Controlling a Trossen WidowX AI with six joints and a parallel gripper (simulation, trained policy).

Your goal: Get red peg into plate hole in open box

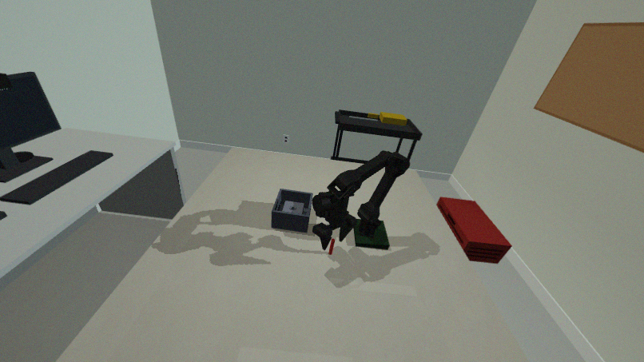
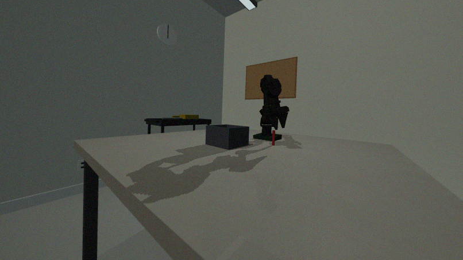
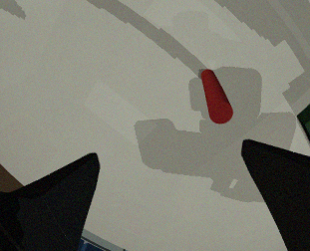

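The red peg is 5 cm below my gripper tip and 3 cm to the right of it. Also, from my gripper tip: dark box (21 cm ahead, 18 cm to the right, 6 cm below); plate (21 cm ahead, 18 cm to the right, 5 cm below).
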